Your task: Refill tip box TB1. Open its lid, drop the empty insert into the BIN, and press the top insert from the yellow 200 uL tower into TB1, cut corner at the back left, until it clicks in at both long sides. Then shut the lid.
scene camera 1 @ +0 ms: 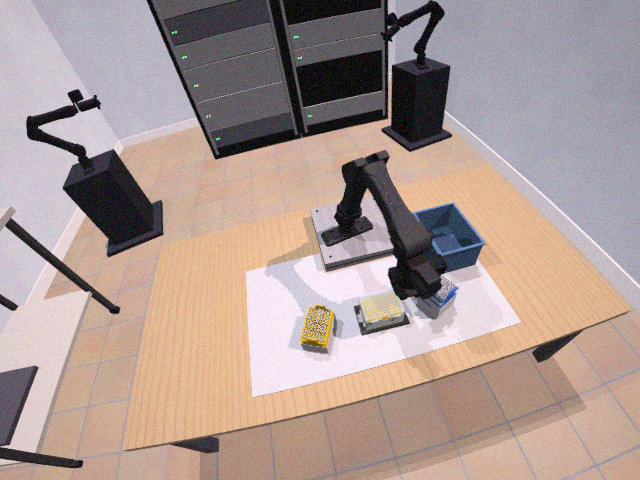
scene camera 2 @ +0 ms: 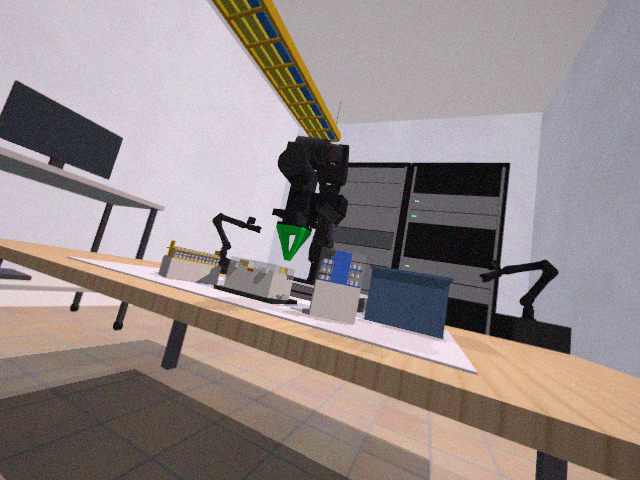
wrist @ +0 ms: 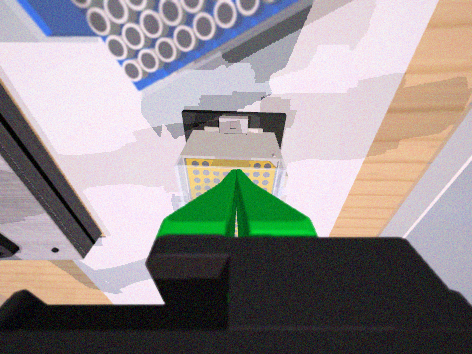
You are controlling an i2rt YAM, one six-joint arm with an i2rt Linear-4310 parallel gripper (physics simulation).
Labels:
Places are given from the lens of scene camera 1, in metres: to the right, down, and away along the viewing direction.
blue-and-white tip box (scene camera 1: 436, 305): 0.35, 0.20, 0.86
clear lid (scene camera 1: 383, 304): 0.19, 0.20, 0.88
blue bin (scene camera 1: 459, 244): 0.53, 0.02, 1.07
The marked spots on the clear lid and the blue bin are 0.43 m apart.

